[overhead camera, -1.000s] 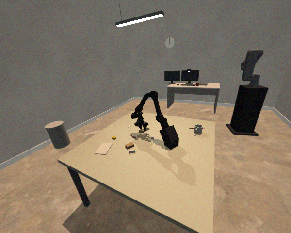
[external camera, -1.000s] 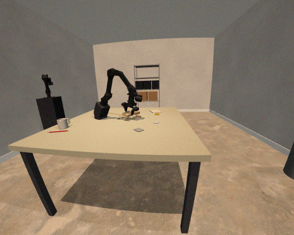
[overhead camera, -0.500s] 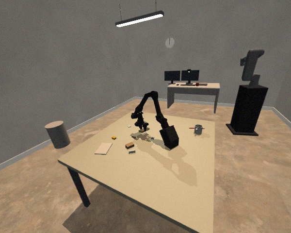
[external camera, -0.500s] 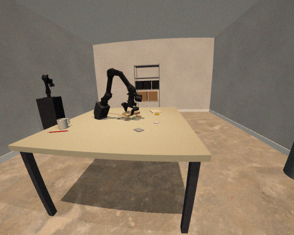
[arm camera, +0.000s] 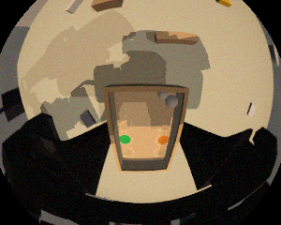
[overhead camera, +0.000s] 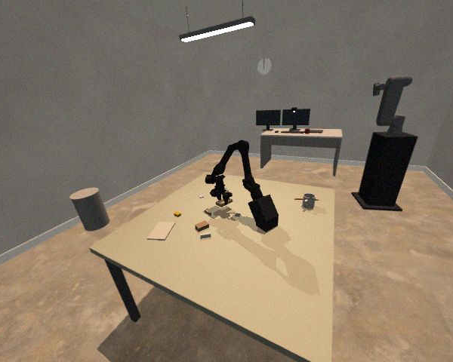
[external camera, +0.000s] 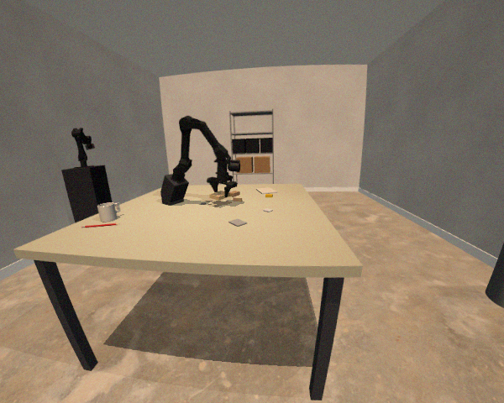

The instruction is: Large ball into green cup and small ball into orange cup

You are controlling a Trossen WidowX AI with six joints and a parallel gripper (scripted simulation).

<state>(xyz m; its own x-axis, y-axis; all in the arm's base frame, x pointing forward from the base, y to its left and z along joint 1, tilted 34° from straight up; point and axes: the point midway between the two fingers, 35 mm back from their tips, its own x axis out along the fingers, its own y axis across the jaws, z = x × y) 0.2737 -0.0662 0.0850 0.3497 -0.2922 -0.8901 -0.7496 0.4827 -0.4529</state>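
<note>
My hand is 10 mm past the wooden puzzle, 10 mm to the left of it and 30 mm above it. Round my hand: flat wooden piece: 100 mm ahead, 60 mm to the left, 80 mm below; yellow block: 320 mm ahead, 110 mm to the left, 80 mm below; brown block: 90 mm ahead, 220 mm to the left, 80 mm below.
</note>
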